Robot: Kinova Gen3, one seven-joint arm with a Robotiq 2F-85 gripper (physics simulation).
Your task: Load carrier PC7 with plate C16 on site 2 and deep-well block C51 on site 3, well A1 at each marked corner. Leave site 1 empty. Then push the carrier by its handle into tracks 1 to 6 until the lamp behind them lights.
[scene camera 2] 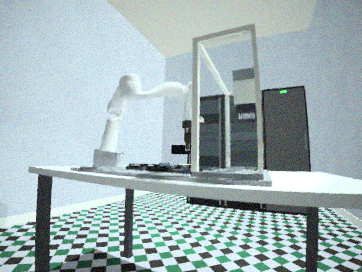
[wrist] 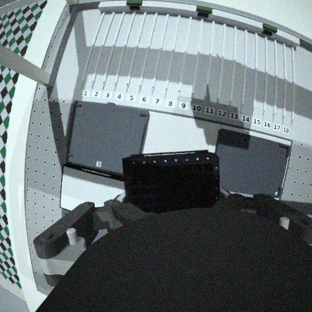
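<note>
My gripper (scene camera 2: 188, 150) (wrist: 171, 196) is shut on the black deep-well block (scene camera 2: 178, 149) (wrist: 171, 180), its fingers at either side. The block is raised above the table; its label is not readable. In the wrist view, a dark grey carrier panel (wrist: 107, 135) marked 3 lies at left, in front of tracks 1 to 6 (wrist: 120, 62). The block is right of and below it, hiding its near right corner. A black edge with a pale line runs along the panel's near side. Site 2, plate C16 and the handle cannot be made out. The green lamp block (wrist: 134, 5) behind the left tracks looks dark.
A second dark carrier panel (wrist: 257, 162) lies at right, in front of the higher-numbered tracks. More green blocks (wrist: 204, 11) (wrist: 270, 29) stand on the rear rail. A pale upright frame (scene camera 2: 195, 107) stands on the table (scene camera 2: 310, 186), close beside the gripper in the scene view.
</note>
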